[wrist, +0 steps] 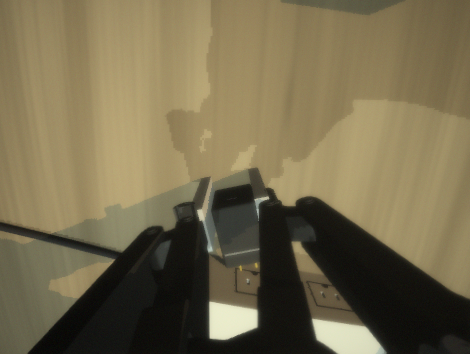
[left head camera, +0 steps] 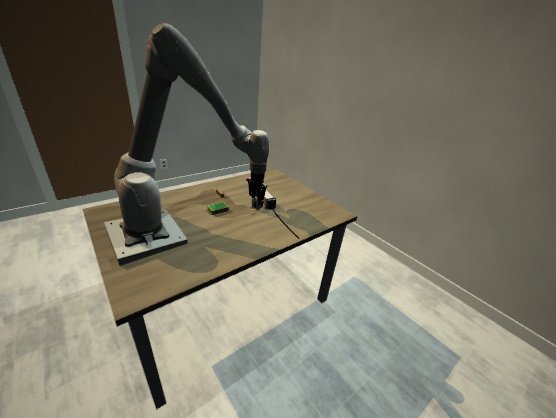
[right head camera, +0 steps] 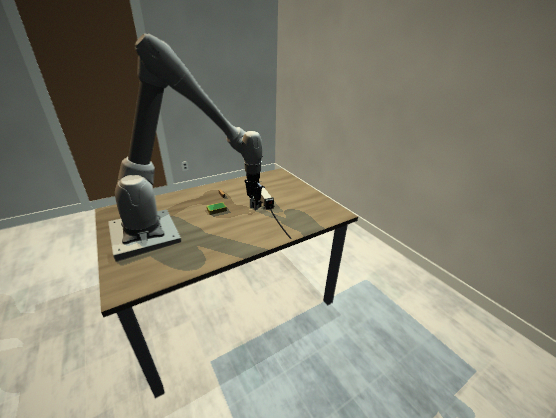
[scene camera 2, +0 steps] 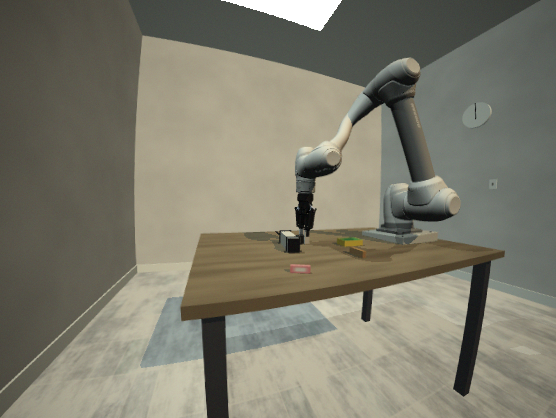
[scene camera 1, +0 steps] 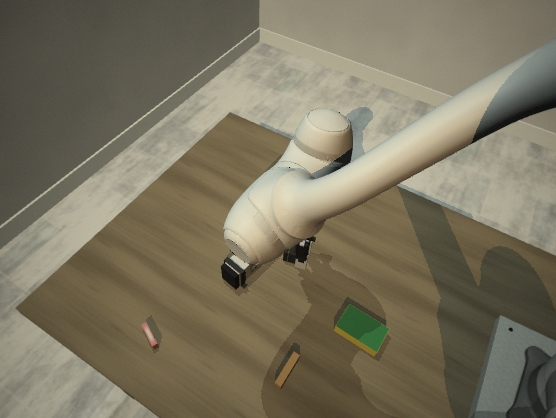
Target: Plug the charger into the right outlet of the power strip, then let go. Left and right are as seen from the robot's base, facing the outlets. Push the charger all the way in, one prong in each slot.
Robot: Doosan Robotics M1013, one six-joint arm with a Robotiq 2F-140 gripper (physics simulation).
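Places are measured from the arm's base along level axes (x left, y down, z back), in centimetres.
Where they show: gripper, fingertip midpoint: (wrist: 232, 188) (left head camera: 255, 208) (right head camera: 254, 208) (scene camera 2: 303, 242) (scene camera 1: 302, 260); arm's base, link origin: (left head camera: 144, 231) (right head camera: 142, 229) (scene camera 2: 398, 231).
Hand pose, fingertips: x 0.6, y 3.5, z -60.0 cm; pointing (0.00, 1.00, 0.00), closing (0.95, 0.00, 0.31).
Things, the pixels of their centre, and the offset from my fingertips. "pt": a spot on its surface instead.
- dark charger, body centre: (wrist: 241, 232) (scene camera 1: 291, 253) dx +1.0, dy -1.9, dz -2.9 cm
- power strip, body centre: (wrist: 285, 313) (scene camera 1: 258, 250) (scene camera 2: 288, 240) (left head camera: 265, 196) (right head camera: 264, 196) dx +5.5, dy -2.8, dz -9.5 cm
- green-and-yellow sponge, body centre: (scene camera 1: 361, 329) (scene camera 2: 349, 241) (left head camera: 218, 208) (right head camera: 216, 208) dx +7.6, dy -1.1, dz +20.3 cm
- orange block, body centre: (scene camera 1: 287, 370) (scene camera 2: 357, 252) (left head camera: 219, 193) dx +24.3, dy -1.0, dz +12.0 cm
- pink block, body centre: (scene camera 1: 150, 335) (scene camera 2: 300, 268) dx +35.4, dy -0.8, dz -15.9 cm
- strip's black cable, surface spot: (wrist: 60, 240) pt dx -14.5, dy -0.3, dz -6.4 cm
My gripper (left head camera: 256, 204) (right head camera: 254, 204) (scene camera 2: 304, 238) is shut on the dark charger (wrist: 236, 232) low over the table. In the wrist view the charger's two gold prongs point at the brown outlet face of the power strip (wrist: 232, 320) (right head camera: 266, 193) (scene camera 1: 231, 275) (scene camera 2: 289, 240). The prong tips show near that face's edge, outside the slots. The outlet nearer the cable lies just beyond the prongs, slightly to their right in the image and partly hidden by a finger. The other outlet shows farther right. The exact gap and height are unclear.
A green-and-yellow sponge (left head camera: 218, 207) (scene camera 1: 361, 327) (scene camera 2: 349, 242) lies between the gripper and the robot's base. An orange block (left head camera: 220, 192) (scene camera 1: 287, 370) (scene camera 2: 358, 252) and a pink block (scene camera 1: 150, 335) (scene camera 2: 300, 269) lie on the table. The strip's black cable (left head camera: 285, 223) (wrist: 60, 240) runs toward the table edge.
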